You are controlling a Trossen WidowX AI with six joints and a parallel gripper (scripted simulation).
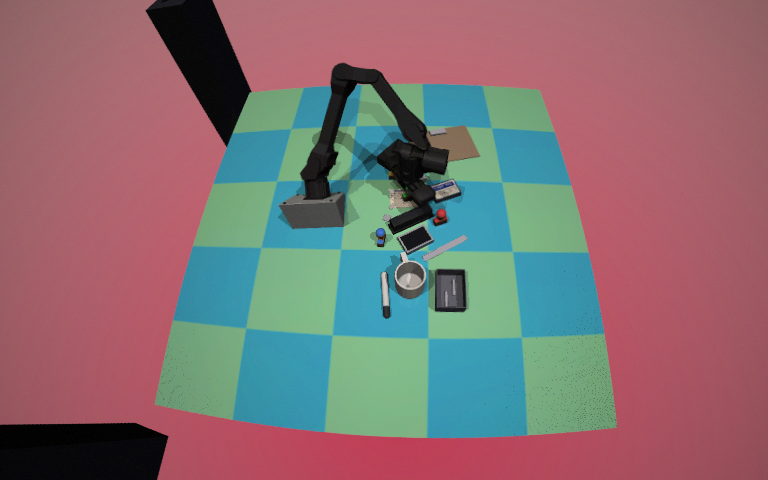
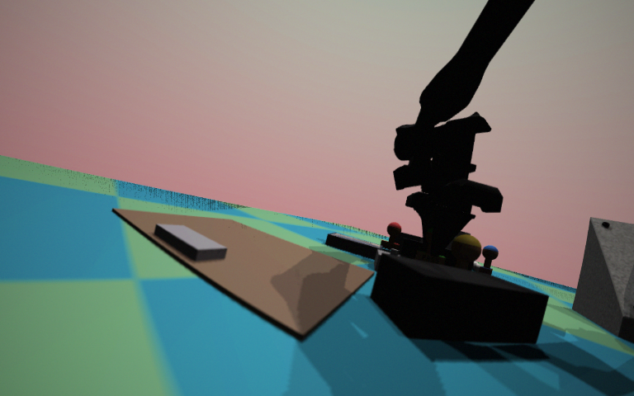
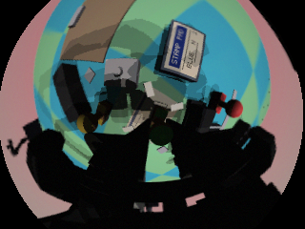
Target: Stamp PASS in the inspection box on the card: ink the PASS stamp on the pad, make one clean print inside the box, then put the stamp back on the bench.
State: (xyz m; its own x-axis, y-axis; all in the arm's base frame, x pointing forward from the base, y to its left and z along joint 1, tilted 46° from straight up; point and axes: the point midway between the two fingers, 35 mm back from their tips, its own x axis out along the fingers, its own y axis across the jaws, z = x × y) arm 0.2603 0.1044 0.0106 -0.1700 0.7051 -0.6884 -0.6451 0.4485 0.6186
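My gripper tip is now 1 cm past the cream card and 3 cm above it. Round my gripper tip: black bar (2 cm ahead, 8 cm to the right, 1 cm below); grey cube (2 cm ahead, 9 cm to the left, 1 cm below); green stamp (right at my gripper tip).
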